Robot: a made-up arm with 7 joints.
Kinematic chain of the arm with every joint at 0, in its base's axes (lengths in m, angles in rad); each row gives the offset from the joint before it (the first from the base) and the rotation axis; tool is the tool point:
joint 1: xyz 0 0 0.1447 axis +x
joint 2: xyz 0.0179 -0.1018 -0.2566 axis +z
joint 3: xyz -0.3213 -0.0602 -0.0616 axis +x
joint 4: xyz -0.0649 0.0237 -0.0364 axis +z
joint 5: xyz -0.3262 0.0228 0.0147 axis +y
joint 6: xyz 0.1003 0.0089 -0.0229 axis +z
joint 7: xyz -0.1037 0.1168 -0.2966 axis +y
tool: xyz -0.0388 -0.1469 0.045
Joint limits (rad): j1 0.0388..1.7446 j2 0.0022..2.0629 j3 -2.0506..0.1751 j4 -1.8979..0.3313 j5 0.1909..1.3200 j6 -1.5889..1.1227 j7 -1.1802..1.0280
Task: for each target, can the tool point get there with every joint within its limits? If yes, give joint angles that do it. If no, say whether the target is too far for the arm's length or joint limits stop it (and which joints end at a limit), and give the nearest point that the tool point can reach.
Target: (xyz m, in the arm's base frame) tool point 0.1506 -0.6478 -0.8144
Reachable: yes | joints 0.5573 1.4209 -1.7564 -0.2772 0.7985 -0.0723 -0.1677
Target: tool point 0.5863 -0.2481 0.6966
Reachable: no: joint limits stop it (at a limit: joint 1, joint 2, joint 3, joint 4, joint 5, joint 6, joint 7) | nearest point 0.5855 -0.5478 0.1542 | short by 0.620 m
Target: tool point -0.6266 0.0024 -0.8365
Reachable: yes | joints 0.8396 0.8790 -0.4591 -0.5671 0.7168 0.3168 -0.8933
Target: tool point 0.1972 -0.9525 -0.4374
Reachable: yes | joints 0.1744 1.4368 -1.5102 -0.3088 0.7784 0.9039 -0.3360
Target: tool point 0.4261 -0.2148 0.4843
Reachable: no: joint limits stop it (at a limit: joint 1, joint 2, joint 3, joint 4, joint 5, joint 6, joint 7) | nearest point 0.5855 -0.5478 0.1542 | short by 0.495 m
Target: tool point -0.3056 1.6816 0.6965
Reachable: no: too far | nearest point -0.3390 0.9786 0.3517 | short by 0.784 m
